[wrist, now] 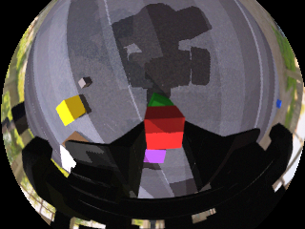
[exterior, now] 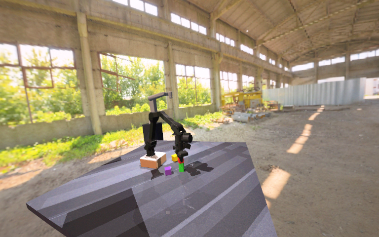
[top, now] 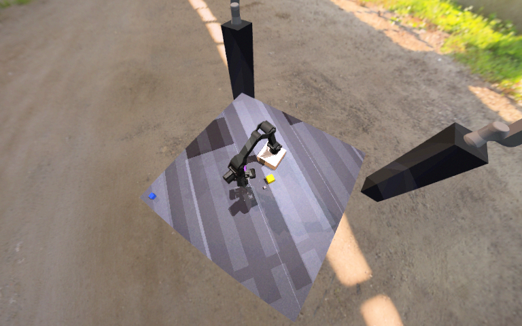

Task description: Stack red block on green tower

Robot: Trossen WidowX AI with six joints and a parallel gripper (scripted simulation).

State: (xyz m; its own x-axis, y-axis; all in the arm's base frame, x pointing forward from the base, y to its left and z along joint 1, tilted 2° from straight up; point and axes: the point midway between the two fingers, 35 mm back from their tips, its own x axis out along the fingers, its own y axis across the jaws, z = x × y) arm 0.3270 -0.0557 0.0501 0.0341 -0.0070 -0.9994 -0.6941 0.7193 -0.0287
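Now: the red block 1 cm above my gripper tip. Round my gripper tip: blue block (47 cm to the right, 47 cm ahead, 6 cm below); then yellow block (15 cm to the left, 13 cm behind, 5 cm below); then purple block (8 cm behind, 6 cm to the right, 6 cm below).
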